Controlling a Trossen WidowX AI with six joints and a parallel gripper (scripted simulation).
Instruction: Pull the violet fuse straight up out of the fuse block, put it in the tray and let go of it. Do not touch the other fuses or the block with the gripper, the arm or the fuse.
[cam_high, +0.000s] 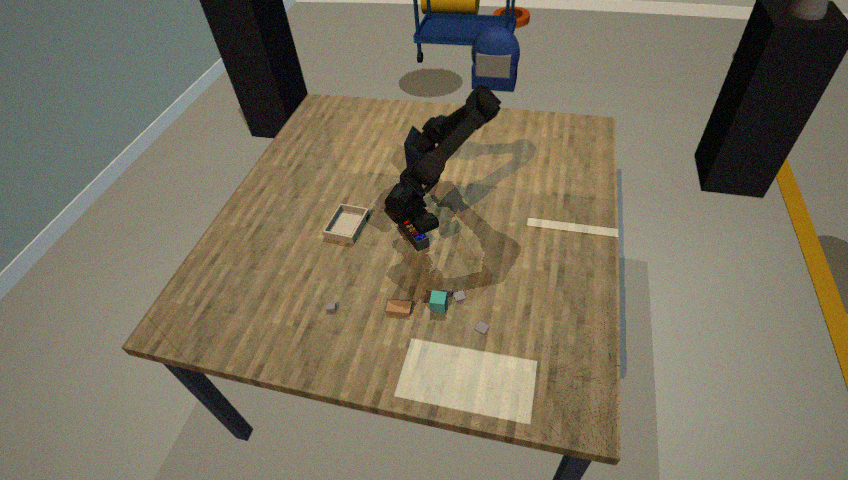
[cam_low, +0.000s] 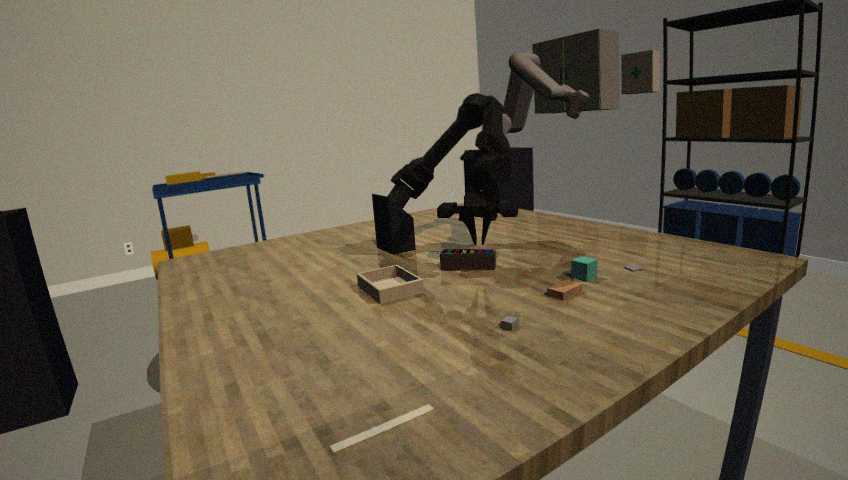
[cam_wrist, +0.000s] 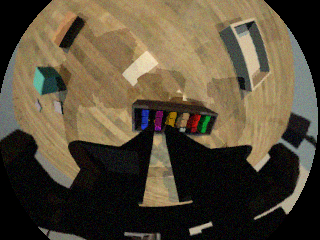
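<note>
Right now my gripper tip is 30 mm above the violet fuse. Round my gripper tip: tray 20 mm behind, 240 mm to the right, 50 mm below.
</note>
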